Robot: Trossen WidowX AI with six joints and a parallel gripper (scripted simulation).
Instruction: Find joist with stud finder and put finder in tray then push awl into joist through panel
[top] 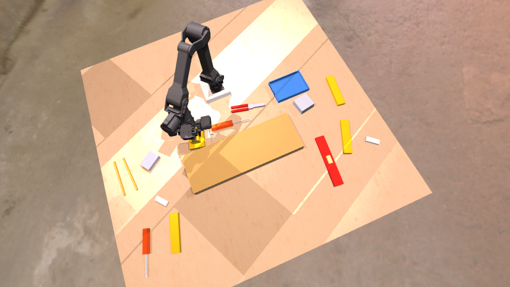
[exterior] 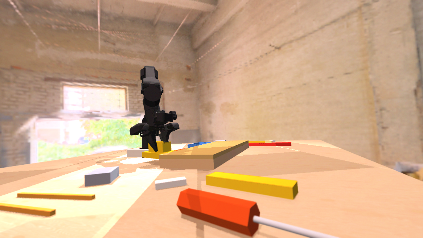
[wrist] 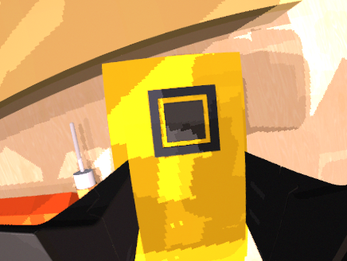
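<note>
Right now the awl is 10 mm behind my gripper tip, 70 mm to the left of it and 30 mm below it. The rest, counted from my gripper tip: red level 350 mm ahead, 500 mm to the left, 30 mm below; then stud finder 10 mm ahead, 20 mm above; then blue tray 70 mm behind, 510 mm to the left, 30 mm below.
</note>
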